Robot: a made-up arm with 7 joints. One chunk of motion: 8 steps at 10 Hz.
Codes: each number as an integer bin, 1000 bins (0 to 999) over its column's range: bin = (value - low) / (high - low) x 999, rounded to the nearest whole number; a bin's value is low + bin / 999 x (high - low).
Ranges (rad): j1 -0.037..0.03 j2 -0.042..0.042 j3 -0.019..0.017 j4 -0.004..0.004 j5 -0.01..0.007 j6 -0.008..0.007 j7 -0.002..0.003
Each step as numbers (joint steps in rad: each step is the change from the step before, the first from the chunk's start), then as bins.
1 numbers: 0.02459 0.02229 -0.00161 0.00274 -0.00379 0.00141 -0.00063
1 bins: 918 765 483 842 365 627 274
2 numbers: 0.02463 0.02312 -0.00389 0.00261 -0.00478 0.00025 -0.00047
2 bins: 919 774 419 825 307 549 306
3 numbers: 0.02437 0.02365 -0.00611 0.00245 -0.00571 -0.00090 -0.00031
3 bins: 915 781 358 805 252 473 338
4 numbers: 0.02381 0.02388 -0.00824 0.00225 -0.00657 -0.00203 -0.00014
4 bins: 907 784 299 780 202 398 372
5 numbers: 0.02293 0.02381 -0.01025 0.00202 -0.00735 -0.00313 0.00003
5 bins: 894 783 243 752 156 324 406
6 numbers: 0.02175 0.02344 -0.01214 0.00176 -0.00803 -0.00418 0.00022
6 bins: 876 778 190 719 116 254 444
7 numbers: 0.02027 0.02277 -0.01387 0.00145 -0.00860 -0.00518 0.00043
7 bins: 854 770 142 681 82 188 486
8 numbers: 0.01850 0.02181 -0.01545 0.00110 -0.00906 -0.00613 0.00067
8 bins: 828 759 99 637 55 125 533
